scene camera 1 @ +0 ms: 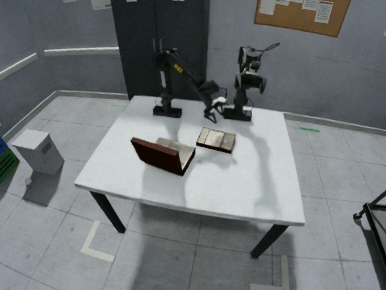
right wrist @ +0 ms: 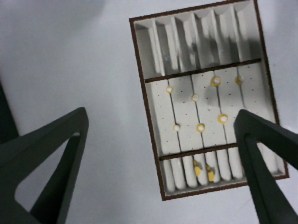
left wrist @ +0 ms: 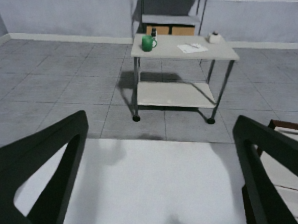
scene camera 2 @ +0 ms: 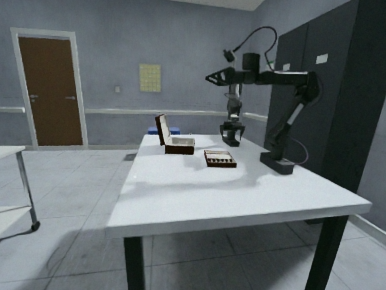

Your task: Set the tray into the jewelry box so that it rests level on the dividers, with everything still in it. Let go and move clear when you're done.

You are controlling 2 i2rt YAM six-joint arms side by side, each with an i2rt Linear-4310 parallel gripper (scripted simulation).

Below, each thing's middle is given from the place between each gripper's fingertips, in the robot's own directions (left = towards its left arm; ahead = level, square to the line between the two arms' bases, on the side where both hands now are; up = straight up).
Labels:
My right hand is 27 cm to the left of the jewelry box [scene camera 1: 173, 156], 25 cm short of it and 1 cm above it. Also, from my right hand: tray [right wrist: 193, 42] (12 cm below, 7 cm ahead).
Right now my left hand is 420 mm above the tray, 130 mm past it and 110 mm to the left of it. From my left hand the other things lie so: jewelry box (380 mm to the right, 320 mm below, 60 mm ahead).

